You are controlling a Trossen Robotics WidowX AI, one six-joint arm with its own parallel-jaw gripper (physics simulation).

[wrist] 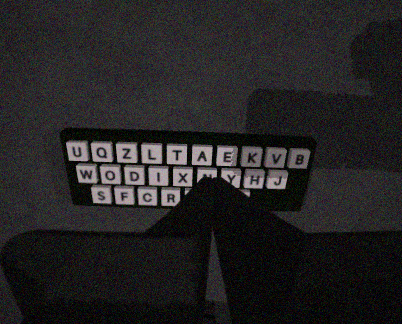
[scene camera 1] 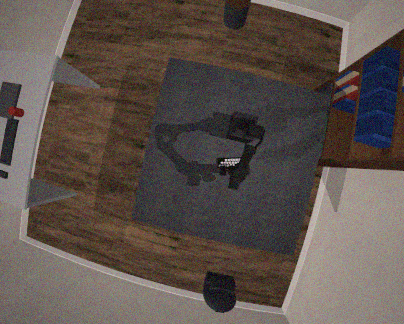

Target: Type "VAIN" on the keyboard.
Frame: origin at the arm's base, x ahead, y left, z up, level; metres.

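Where they show: gripper, between the fingertips: [wrist: 211,187]; arm's base, origin of its link: [scene camera 1: 244,125].
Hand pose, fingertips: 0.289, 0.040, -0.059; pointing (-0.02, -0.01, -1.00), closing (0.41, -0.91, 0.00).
Each offset is from my fingertips to the top centre of the thing, as dx, dy, dz. Level surfaces: height alone.
The black keyboard @[-0.044, -0.007, -0.089] [scene camera 1: 230,162] [wrist: 151,153] with pale letter keys lies on the dark mat, partly covered by the arm in the scene view. In the wrist view the V key @[+0.002, -0.063, -0.089] [wrist: 275,158] and A key @[-0.022, -0.009, -0.089] [wrist: 202,156] are in the top row, and the I key @[-0.053, +0.015, -0.089] [wrist: 158,176] is in the middle row. The N key @[-0.038, -0.021, -0.089] [wrist: 207,175] is partly hidden behind the fingertips. My gripper [wrist: 211,187] is shut and empty, its tips over the N key in the picture; whether they touch it cannot be told. Several bottom-row keys right of R are mostly hidden.
The arm [scene camera 1: 246,162] reaches over the mat @[dz -0.107] [scene camera 1: 200,220] beside the keyboard, and its dark shadow lies to the left. A brown shelf with blue bins [scene camera 1: 377,107] stands at the right. A dark object [scene camera 1: 220,291] stands near the lower wall and another [scene camera 1: 235,15] near the upper wall.
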